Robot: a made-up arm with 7 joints. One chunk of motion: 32 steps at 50 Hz.
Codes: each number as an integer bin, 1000 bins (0 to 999) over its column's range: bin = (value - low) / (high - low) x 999, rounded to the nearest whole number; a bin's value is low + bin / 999 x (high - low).
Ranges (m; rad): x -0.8..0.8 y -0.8..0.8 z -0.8..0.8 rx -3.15..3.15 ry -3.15..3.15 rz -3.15..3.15
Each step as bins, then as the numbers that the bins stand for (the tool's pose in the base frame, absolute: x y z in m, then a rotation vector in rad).
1 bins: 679 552 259 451 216 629
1 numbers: 0.2875 0.0841 -0.3852 -0.3059 -1.7878 0.8167
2 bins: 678 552 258 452 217 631
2 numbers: 0.2859 0.0841 -0.3868 -0.2995 -1.7815 0.8293
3 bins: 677 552 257 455 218 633
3 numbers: 0.2843 0.0841 -0.3884 -0.2806 -1.7752 0.8419
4 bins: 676 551 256 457 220 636
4 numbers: 0.2827 0.0825 -0.3900 -0.2680 -1.7626 0.8608
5 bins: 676 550 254 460 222 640
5 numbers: 0.2827 0.0809 -0.3932 -0.2491 -1.7500 0.8860
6 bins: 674 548 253 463 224 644
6 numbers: 0.2795 0.0777 -0.3948 -0.2302 -1.7374 0.9113
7 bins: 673 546 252 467 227 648
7 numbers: 0.2779 0.0745 -0.3964 -0.2050 -1.7185 0.9365
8 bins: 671 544 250 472 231 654
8 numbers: 0.2747 0.0713 -0.3996 -0.1734 -1.6932 0.9743
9 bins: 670 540 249 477 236 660
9 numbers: 0.2731 0.0649 -0.4012 -0.1419 -1.6617 1.0122
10 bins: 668 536 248 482 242 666
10 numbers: 0.2699 0.0585 -0.4028 -0.1104 -1.6239 1.0500
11 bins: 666 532 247 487 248 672
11 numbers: 0.2667 0.0521 -0.4044 -0.0788 -1.5860 1.0878
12 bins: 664 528 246 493 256 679
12 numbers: 0.2635 0.0456 -0.4060 -0.0410 -1.5356 1.1320
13 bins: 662 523 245 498 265 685
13 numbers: 0.2603 0.0376 -0.4076 -0.0095 -1.4788 1.1698
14 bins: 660 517 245 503 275 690
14 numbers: 0.2571 0.0280 -0.4076 0.0221 -1.4158 1.2014
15 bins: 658 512 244 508 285 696
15 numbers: 0.2539 0.0200 -0.4092 0.0536 -1.3527 1.2392
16 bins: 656 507 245 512 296 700
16 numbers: 0.2507 0.0120 -0.4076 0.0788 -1.2833 1.2644
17 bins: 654 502 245 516 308 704
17 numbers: 0.2474 0.0040 -0.4076 0.1041 -1.2077 1.2896
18 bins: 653 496 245 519 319 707
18 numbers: 0.2458 -0.0056 -0.4076 0.1230 -1.1383 1.3086
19 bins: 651 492 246 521 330 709
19 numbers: 0.2426 -0.0120 -0.4060 0.1356 -1.0689 1.3212
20 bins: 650 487 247 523 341 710
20 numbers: 0.2410 -0.0200 -0.4044 0.1482 -0.9995 1.3275
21 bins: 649 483 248 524 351 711
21 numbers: 0.2394 -0.0264 -0.4028 0.1545 -0.9365 1.3338
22 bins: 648 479 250 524 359 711
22 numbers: 0.2378 -0.0328 -0.3996 0.1545 -0.8860 1.3338
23 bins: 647 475 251 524 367 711
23 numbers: 0.2362 -0.0392 -0.3980 0.1545 -0.8356 1.3338
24 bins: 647 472 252 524 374 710
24 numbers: 0.2362 -0.0440 -0.3964 0.1545 -0.7914 1.3275
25 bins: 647 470 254 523 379 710
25 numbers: 0.2362 -0.0472 -0.3932 0.1482 -0.7599 1.3275
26 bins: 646 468 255 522 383 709
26 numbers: 0.2346 -0.0505 -0.3916 0.1419 -0.7347 1.3212
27 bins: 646 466 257 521 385 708
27 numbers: 0.2346 -0.0537 -0.3884 0.1356 -0.7221 1.3149
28 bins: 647 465 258 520 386 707
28 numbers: 0.2362 -0.0553 -0.3868 0.1293 -0.7158 1.3086
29 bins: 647 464 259 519 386 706
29 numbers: 0.2362 -0.0569 -0.3852 0.1230 -0.7158 1.3023
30 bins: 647 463 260 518 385 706
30 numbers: 0.2362 -0.0585 -0.3836 0.1167 -0.7221 1.3023
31 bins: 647 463 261 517 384 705
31 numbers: 0.2362 -0.0585 -0.3820 0.1104 -0.7284 1.2959
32 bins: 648 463 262 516 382 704
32 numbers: 0.2378 -0.0585 -0.3804 0.1041 -0.7410 1.2896
